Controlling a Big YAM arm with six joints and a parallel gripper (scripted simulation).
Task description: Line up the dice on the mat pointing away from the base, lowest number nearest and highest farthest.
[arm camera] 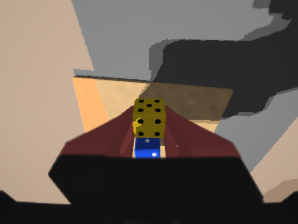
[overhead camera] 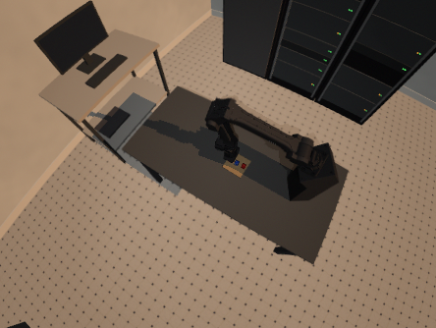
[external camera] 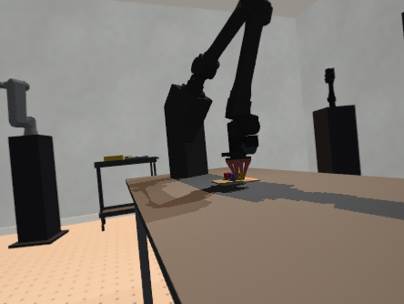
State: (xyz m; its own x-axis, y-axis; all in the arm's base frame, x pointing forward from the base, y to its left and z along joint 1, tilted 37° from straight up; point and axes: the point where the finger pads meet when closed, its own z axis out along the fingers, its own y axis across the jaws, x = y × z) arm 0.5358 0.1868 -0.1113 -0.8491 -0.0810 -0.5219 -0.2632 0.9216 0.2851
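The yellow die lies right at my hand. Also, from my hand: tan mat: 4 cm behind, 2 cm below, 1 cm to the right; blue die: 4 cm behind, 1 cm to the right; red die: 9 cm behind, 3 cm to the right.
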